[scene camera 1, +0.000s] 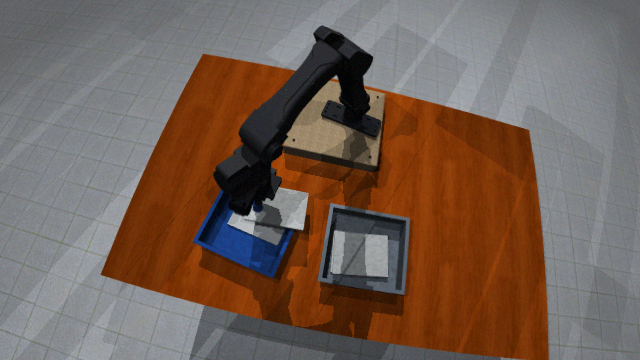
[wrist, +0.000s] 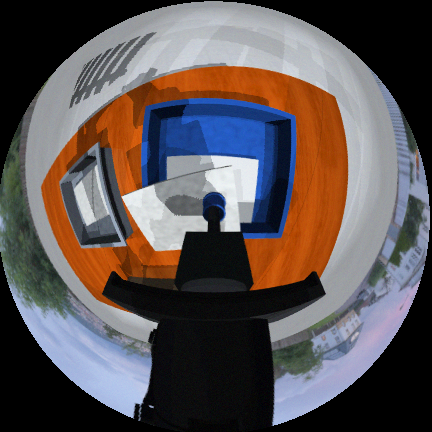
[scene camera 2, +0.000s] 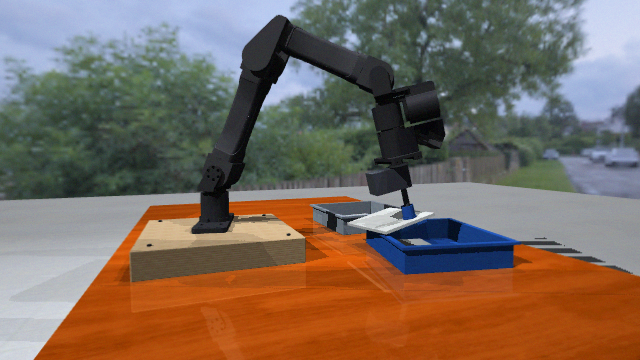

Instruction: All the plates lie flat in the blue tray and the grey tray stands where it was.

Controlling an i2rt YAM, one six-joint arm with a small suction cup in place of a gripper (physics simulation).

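Where they show: end effector, tool point: [scene camera 1: 257, 209] [wrist: 213, 197] [scene camera 2: 410, 222]; arm's base, origin of the base link: [scene camera 1: 351, 119] [scene camera 2: 215, 224].
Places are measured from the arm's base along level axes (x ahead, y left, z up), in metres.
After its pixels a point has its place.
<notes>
My gripper, a small blue suction cup [scene camera 1: 258, 206] [scene camera 2: 408, 212] [wrist: 214, 200], is shut on a white square plate [scene camera 1: 292, 205] {z 0.013, x 0.363, y -0.054 m} [scene camera 2: 382, 220] {z 0.015, x 0.367, y -0.099 m} [wrist: 145, 215] {z 0.019, x 0.387, y -0.035 m}. The held plate is tilted and overhangs the edge of the blue tray [scene camera 1: 245, 250] {z -0.047, x 0.527, y -0.131 m} [scene camera 2: 460, 260] {z -0.031, x 0.458, y -0.260 m} [wrist: 215, 132] {z -0.047, x 0.522, y -0.136 m}; I cannot tell whether it touches the rim. Another white plate [scene camera 1: 267, 235] {z -0.041, x 0.462, y -0.090 m} [scene camera 2: 417, 242] {z -0.041, x 0.454, y -0.085 m} [wrist: 185, 164] {z -0.041, x 0.461, y -0.087 m} lies inside the blue tray, partly hidden under the held one. The grey tray [scene camera 1: 407, 255] {z 0.000, x 0.366, y 0.307 m} [scene camera 2: 320, 213] {z -0.019, x 0.278, y 0.212 m} [wrist: 114, 192] {z -0.033, x 0.415, y 0.075 m} holds a white plate [scene camera 1: 376, 255] {z -0.035, x 0.392, y 0.228 m} [wrist: 87, 200] {z -0.035, x 0.399, y 0.198 m} crossed by a thin dark line; I cannot tell whether plates are stacked there.
The arm stands on a light wooden block [scene camera 1: 320, 125] {z 0.000, x 0.070, y -0.085 m} [scene camera 2: 215, 255] {z -0.019, x 0.025, y -0.196 m} behind the trays in scene camera 1. Both trays stand on an orange wooden table [scene camera 1: 465, 200] {z -0.050, x 0.093, y 0.473 m} [scene camera 2: 250, 320] {z -0.050, x 0.094, y -0.394 m} [wrist: 320, 165] {z -0.050, x 0.505, y -0.389 m}, with a gap between them.
</notes>
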